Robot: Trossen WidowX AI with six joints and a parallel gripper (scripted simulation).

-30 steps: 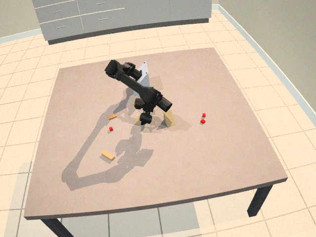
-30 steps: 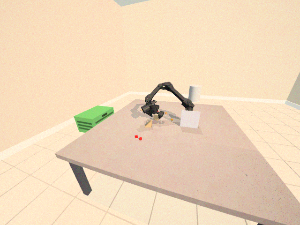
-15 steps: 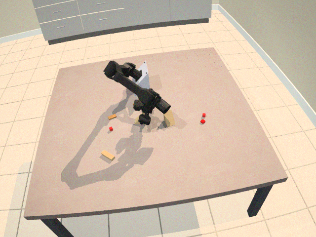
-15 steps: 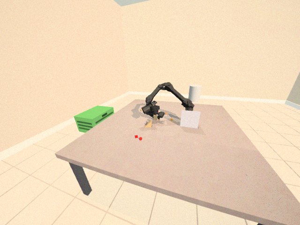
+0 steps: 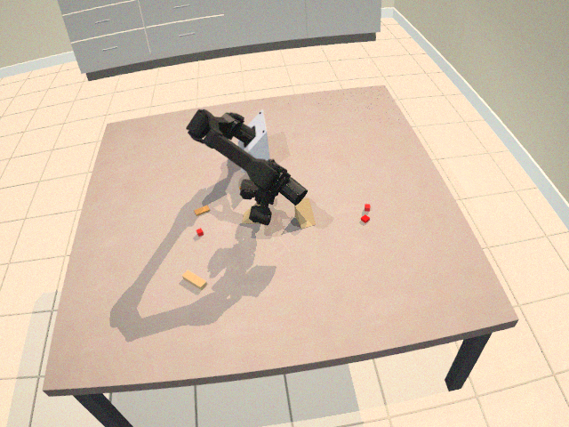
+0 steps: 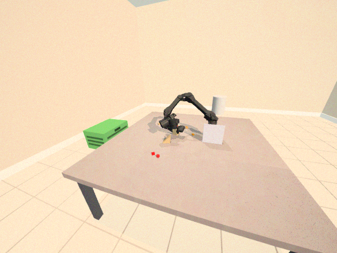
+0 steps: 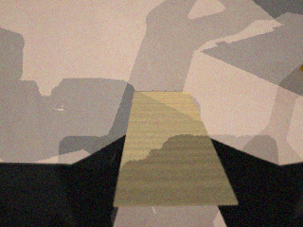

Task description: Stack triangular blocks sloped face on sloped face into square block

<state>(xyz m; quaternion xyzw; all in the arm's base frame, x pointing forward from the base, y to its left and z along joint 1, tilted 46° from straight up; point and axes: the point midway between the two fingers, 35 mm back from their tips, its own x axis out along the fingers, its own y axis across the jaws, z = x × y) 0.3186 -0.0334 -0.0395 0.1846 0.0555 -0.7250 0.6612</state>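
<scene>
The tan flat block is 6 cm behind my gripper tip, 18 cm to the right of it and 1 cm below it. The rest, counted from my gripper tip: flat tan block (23 cm ahead, 19 cm to the right).
</scene>
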